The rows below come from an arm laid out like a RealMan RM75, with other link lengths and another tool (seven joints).
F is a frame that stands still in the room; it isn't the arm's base.
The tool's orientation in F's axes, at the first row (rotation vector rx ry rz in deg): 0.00, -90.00, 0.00
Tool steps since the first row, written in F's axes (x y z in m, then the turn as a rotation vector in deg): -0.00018, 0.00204, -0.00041, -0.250, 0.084, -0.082; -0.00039, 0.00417, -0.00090, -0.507, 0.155, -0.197; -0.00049, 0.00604, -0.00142, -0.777, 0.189, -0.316; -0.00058, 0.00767, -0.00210, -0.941, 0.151, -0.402; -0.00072, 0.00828, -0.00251, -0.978, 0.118, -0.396; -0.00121, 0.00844, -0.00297, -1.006, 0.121, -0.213; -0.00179, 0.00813, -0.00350, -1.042, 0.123, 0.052; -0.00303, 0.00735, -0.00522, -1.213, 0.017, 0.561; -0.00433, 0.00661, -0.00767, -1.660, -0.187, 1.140; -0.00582, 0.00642, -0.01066, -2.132, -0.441, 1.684; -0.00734, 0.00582, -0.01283, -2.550, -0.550, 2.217
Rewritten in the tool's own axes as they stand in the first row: -0.00041, 0.00204, 0.00018, -0.082, 0.084, 0.250; -0.00090, 0.00417, 0.00039, -0.197, 0.155, 0.507; -0.00142, 0.00604, 0.00049, -0.316, 0.189, 0.777; -0.00210, 0.00767, 0.00058, -0.402, 0.151, 0.941; -0.00251, 0.00828, 0.00072, -0.396, 0.118, 0.978; -0.00297, 0.00844, 0.00121, -0.213, 0.121, 1.006; -0.00350, 0.00813, 0.00179, 0.052, 0.123, 1.042; -0.00522, 0.00735, 0.00303, 0.561, 0.017, 1.213; -0.00767, 0.00661, 0.00433, 1.140, -0.187, 1.660; -0.01066, 0.00642, 0.00582, 1.684, -0.441, 2.132; -0.01283, 0.00582, 0.00734, 2.217, -0.550, 2.550
